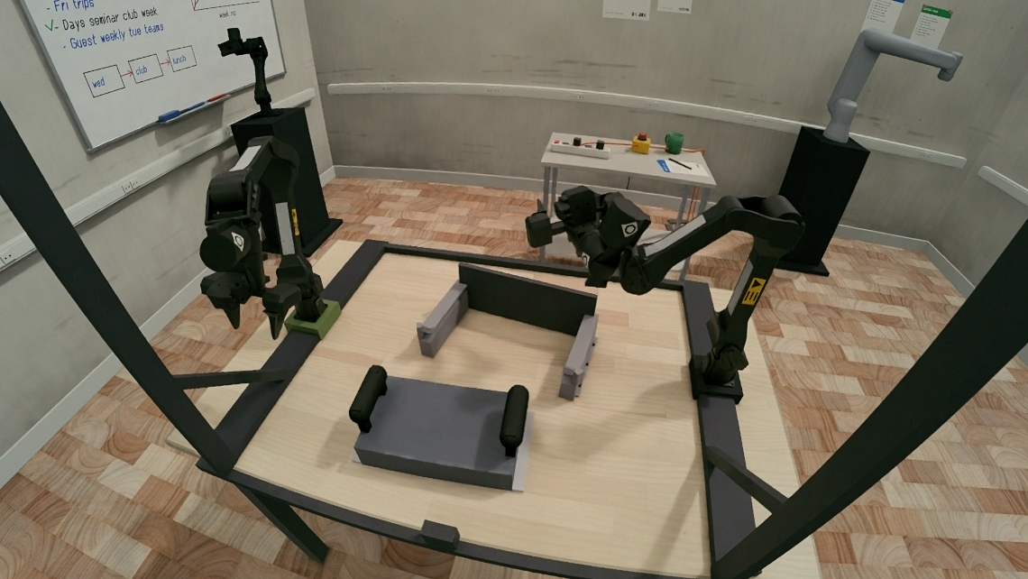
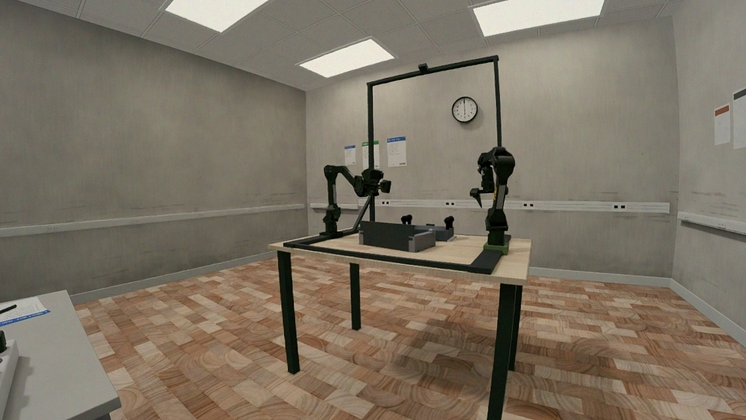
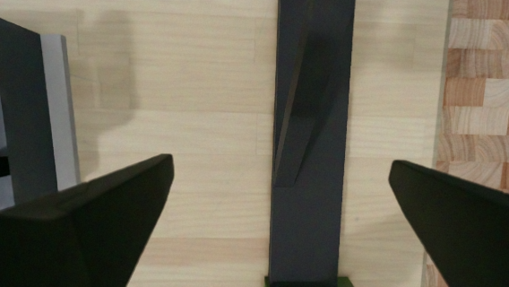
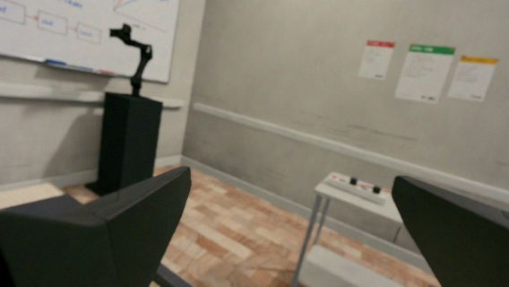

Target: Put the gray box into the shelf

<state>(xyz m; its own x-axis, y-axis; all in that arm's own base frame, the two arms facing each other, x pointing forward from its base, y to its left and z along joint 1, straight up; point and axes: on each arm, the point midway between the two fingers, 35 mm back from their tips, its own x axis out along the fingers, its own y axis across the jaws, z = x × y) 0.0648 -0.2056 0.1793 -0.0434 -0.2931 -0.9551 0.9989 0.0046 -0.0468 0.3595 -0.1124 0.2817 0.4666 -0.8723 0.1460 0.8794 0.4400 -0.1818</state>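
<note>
Right now my left hand is 35 cm to the left of the gray box, 16 cm above it and 2 cm past it. Also, from my left hand: dark back plate: 43 cm to the right, 32 cm ahead, 13 cm below.
Now: right hand 340 mm past the gray box, 260 mm above it and 160 mm to the right of it. Also, from my right hand: dark back plate: 230 mm below, 70 mm to the left.
</note>
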